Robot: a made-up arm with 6 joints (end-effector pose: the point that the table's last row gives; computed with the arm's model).
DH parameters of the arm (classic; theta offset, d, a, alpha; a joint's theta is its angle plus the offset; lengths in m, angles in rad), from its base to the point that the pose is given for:
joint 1: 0 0.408 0 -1.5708
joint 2: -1.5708 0 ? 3.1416
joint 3: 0 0 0 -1.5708
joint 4: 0 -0.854 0 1.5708
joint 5: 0 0.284 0 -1.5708
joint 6: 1.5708 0 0 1.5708
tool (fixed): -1.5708 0 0 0
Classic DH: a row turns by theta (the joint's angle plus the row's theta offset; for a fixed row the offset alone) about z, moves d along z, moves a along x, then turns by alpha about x.
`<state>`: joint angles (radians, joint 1 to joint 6).
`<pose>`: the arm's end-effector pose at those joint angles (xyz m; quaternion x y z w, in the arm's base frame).
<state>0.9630 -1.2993 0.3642 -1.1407 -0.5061 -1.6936</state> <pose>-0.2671 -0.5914 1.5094 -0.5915 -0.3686 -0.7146 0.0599</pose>
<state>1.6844 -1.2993 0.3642 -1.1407 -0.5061 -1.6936</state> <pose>0.1900 -0.6205 1.5094 -0.4234 -0.5536 -0.6475 0.3083</pose>
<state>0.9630 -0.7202 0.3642 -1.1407 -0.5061 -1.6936</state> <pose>0.1365 -0.0112 1.6790 0.6975 0.5109 0.5020 0.0211</pose>
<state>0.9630 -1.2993 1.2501 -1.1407 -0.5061 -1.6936</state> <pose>-0.6911 -1.2009 1.3260 -0.3384 -0.0962 -0.9201 0.1721</pose>
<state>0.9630 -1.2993 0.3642 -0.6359 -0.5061 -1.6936</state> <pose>-0.2276 -0.7274 1.5011 0.6772 0.1992 0.7005 0.1049</pose>
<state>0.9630 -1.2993 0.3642 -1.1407 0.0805 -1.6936</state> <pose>-0.2671 -0.5914 1.5094 -0.6467 -0.1810 -0.6878 0.2755</pose>
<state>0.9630 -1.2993 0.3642 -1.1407 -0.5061 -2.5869</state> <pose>-0.2671 -0.5914 1.5094 -0.5076 -0.6411 -0.4853 0.3096</pose>
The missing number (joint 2, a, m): 0.847
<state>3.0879 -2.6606 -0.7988 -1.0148 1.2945 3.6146</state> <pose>0.4133 0.1279 0.5444 -0.0753 -0.1011 0.4312 0.8934</pose>
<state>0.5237 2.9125 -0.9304 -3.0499 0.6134 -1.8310</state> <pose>-0.5253 0.0232 0.1540 -0.2057 -0.6754 -0.3756 0.6004</pose>
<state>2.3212 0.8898 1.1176 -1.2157 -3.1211 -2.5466</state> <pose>-0.9849 1.2011 0.8747 -0.6851 0.3850 -0.1650 0.5959</pose>
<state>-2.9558 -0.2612 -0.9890 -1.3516 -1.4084 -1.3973</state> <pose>-0.2419 0.0174 0.4512 -0.7193 0.6293 -0.0651 0.2871</pose>
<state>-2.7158 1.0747 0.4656 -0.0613 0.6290 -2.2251</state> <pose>-1.4243 -0.3347 0.3083 0.1718 -0.8912 -0.4101 0.0897</pose>
